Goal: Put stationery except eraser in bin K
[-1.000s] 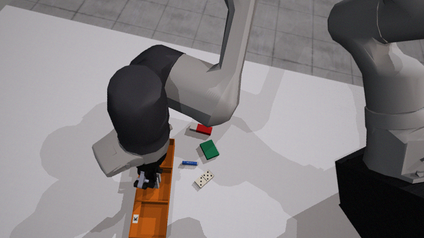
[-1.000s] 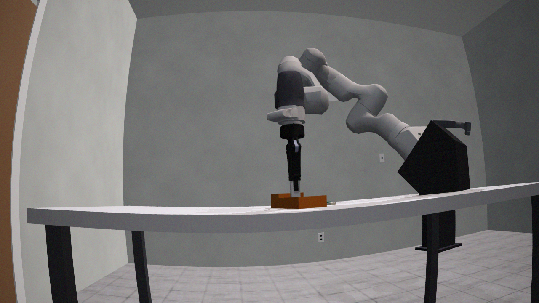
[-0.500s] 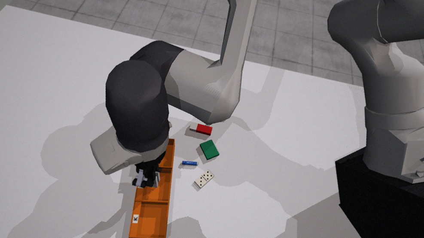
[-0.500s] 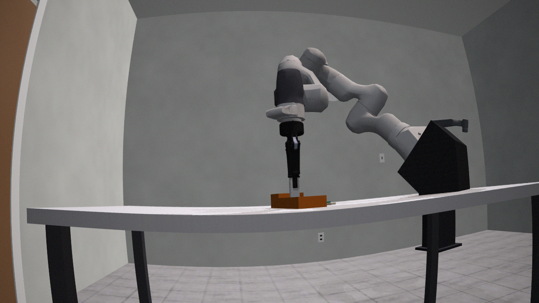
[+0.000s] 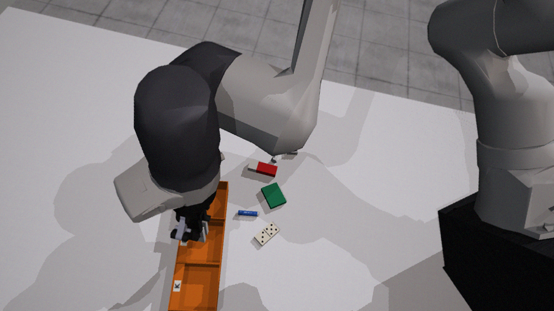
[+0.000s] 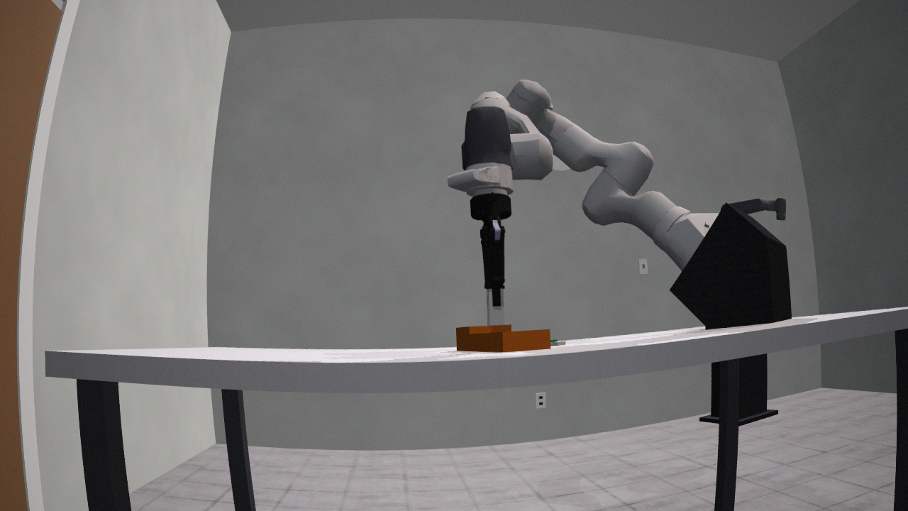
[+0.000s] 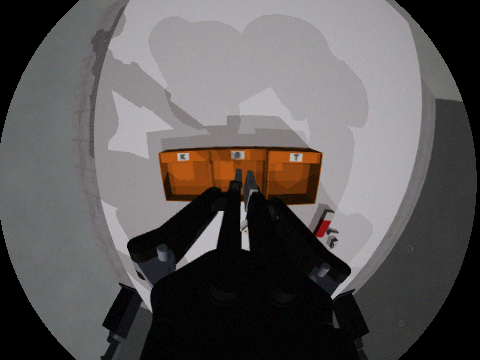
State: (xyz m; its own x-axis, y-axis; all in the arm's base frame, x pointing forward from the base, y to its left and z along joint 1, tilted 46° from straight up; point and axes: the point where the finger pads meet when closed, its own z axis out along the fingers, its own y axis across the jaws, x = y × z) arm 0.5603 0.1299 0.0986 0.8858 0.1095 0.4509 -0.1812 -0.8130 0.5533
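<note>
My gripper is now 1 cm to the right of the tray and 6 cm above it. From my hand the other things lie so: white domino 13 cm behind, 2 cm to the right, 7 cm below; green pad 14 cm behind, 11 cm to the right, 7 cm below; small blue pen-like stick 9 cm behind, 7 cm to the right, 7 cm below.
</note>
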